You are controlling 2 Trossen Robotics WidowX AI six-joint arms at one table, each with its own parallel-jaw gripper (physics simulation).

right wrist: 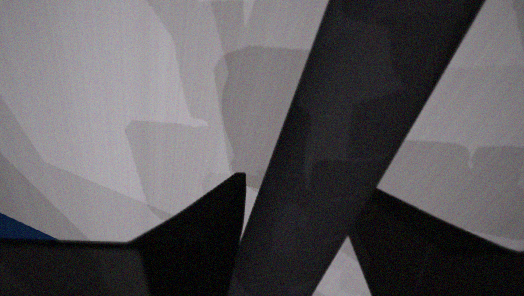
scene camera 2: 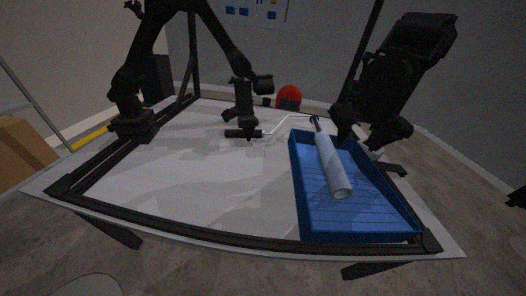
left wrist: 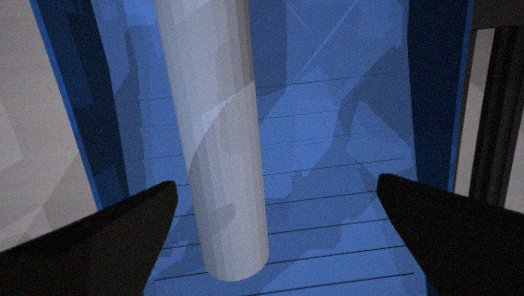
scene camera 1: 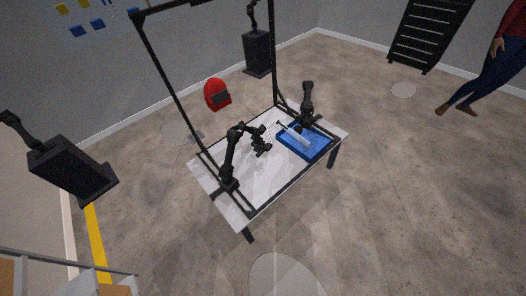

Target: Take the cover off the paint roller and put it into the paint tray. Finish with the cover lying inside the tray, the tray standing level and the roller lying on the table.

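Observation:
The white cover extends over the blue tray, its hollow end toward the front in scene camera 2. Its back end lines up with the roller's dark cage, part of which shows bare; how much is inside is hidden. The tray looks level on the table. My right gripper is shut on the roller's black handle, left of the tray. My left gripper is open above the tray's back part, with the cover below and between its fingers in the wrist view.
The white table has a dark rail along its front edge. A black overhead frame stands at the table. A red welding mask shows beyond the table. A person stands at the right in scene camera 1.

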